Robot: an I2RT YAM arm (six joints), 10 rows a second.
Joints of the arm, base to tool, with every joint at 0 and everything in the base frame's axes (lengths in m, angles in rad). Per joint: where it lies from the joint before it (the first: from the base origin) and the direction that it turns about. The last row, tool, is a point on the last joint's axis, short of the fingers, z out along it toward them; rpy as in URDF.
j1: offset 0.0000 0.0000 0.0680 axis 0 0 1
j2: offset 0.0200 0.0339 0.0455 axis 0 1 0
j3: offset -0.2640 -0.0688 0.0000 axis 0 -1 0
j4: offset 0.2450 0.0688 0.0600 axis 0 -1 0
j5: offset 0.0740 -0.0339 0.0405 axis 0 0 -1
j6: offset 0.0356 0.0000 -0.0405 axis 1 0 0
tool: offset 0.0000 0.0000 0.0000 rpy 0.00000 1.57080 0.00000
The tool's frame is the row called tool.
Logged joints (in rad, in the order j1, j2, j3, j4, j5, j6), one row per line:
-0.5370, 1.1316, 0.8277, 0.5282, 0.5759, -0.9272
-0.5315, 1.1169, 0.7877, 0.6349, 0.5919, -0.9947
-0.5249, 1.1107, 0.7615, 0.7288, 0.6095, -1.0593
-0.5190, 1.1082, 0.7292, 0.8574, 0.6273, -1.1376
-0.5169, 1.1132, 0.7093, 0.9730, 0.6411, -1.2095
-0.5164, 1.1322, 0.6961, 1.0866, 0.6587, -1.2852
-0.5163, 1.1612, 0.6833, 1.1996, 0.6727, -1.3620
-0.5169, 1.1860, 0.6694, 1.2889, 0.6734, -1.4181
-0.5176, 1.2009, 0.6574, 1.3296, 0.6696, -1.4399
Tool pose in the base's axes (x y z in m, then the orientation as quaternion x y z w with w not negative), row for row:
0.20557, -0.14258, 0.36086, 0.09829, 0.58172, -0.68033, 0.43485
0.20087, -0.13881, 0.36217, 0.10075, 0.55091, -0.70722, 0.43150
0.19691, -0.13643, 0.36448, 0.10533, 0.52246, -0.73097, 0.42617
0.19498, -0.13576, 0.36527, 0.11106, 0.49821, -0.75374, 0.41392
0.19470, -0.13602, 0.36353, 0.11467, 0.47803, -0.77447, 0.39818
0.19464, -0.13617, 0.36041, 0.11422, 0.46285, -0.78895, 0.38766
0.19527, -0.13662, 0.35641, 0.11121, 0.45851, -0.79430, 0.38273
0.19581, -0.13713, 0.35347, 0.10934, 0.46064, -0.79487, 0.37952
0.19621, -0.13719, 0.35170, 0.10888, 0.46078, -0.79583, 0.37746
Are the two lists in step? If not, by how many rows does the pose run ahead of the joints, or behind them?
The pose runs 2 rows ahead of the joints: the pose in row i belongs to the joints in row i + 2.
